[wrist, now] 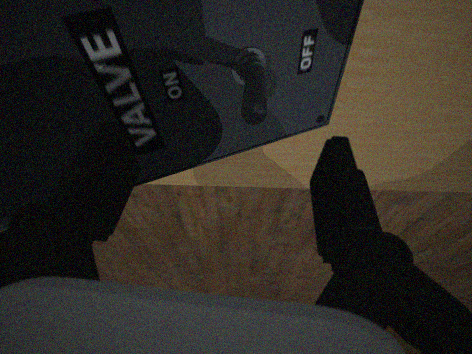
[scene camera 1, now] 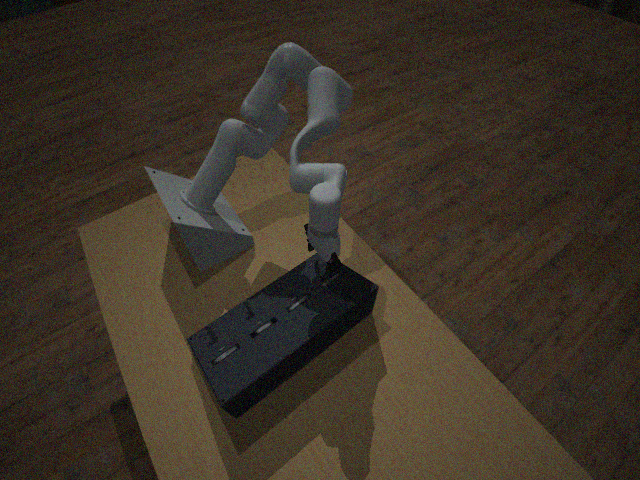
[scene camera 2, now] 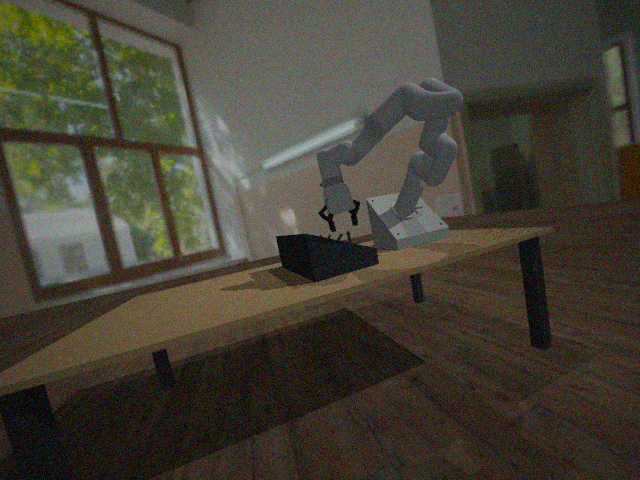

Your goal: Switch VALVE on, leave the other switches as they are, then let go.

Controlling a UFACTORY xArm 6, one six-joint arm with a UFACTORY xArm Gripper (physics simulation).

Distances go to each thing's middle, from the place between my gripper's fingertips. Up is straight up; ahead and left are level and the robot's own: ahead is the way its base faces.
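Labels:
I find the valve lever (wrist: pixel 254 103) 1 cm to the right of my hand, 1 cm behind it and 4 cm below it; going by their middles, it is the nearest to my hand of the things named here. The dark switch box (scene camera 2: pixel 317 258) is 8 cm ahead of my hand, 18 cm to the right of it and 7 cm below it.

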